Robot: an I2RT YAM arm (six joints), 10 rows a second.
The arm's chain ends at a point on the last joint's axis. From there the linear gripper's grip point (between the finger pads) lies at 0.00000 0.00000 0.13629 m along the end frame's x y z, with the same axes.
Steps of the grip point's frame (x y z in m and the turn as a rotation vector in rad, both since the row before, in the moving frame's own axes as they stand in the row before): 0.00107 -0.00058 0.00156 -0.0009 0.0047 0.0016; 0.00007 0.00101 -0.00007 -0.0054 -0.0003 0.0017; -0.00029 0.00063 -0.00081 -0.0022 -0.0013 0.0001; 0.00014 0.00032 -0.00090 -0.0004 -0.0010 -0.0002; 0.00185 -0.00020 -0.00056 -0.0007 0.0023 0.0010; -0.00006 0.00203 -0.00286 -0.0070 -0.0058 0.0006; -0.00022 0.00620 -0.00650 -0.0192 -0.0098 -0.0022; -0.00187 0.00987 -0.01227 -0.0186 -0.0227 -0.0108; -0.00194 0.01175 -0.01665 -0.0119 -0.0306 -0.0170; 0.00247 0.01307 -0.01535 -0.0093 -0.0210 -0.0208
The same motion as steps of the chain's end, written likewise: 0.00043 -0.00070 0.00156 -0.0009 0.0047 0.0016; 0.00011 0.00027 -0.00007 -0.0054 -0.0003 0.0017; -0.00011 0.00033 -0.00081 -0.0022 -0.0013 0.0001; 0.00028 0.00027 -0.00090 -0.0004 -0.0010 -0.0002; 0.00154 -0.00030 -0.00056 -0.0007 0.0023 0.0010; 0.00073 0.00108 -0.00285 -0.0070 -0.0058 0.0006; 0.00111 0.00358 -0.00647 -0.0192 -0.0098 -0.0022; 0.00121 0.00732 -0.01221 -0.0186 -0.0227 -0.0108; 0.00222 0.01009 -0.01658 -0.0119 -0.0306 -0.0170; 0.00532 0.01177 -0.01531 -0.0093 -0.0210 -0.0208
